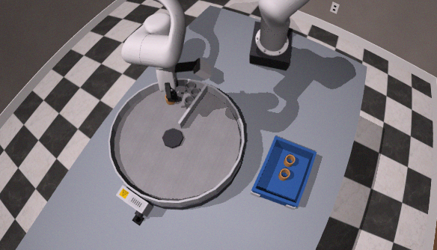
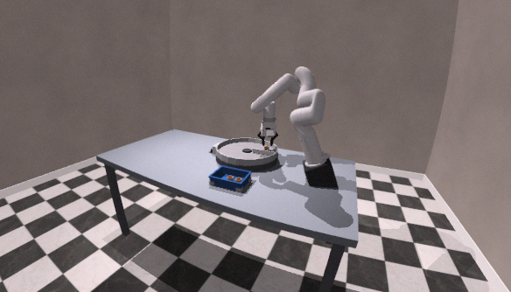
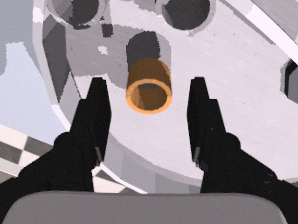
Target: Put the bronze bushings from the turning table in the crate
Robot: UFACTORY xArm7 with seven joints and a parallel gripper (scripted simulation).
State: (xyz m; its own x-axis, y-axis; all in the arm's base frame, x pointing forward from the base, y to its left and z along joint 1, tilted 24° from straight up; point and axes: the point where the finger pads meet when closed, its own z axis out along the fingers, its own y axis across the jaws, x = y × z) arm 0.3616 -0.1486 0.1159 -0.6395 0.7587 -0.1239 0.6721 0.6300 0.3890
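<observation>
Now: the blue crate 2 cm behind my hand, 42 cm to the left of it and 9 cm below it. From my hand the other things lie so: turning table (11 cm ahead, 9 cm to the left, 6 cm below).
</observation>
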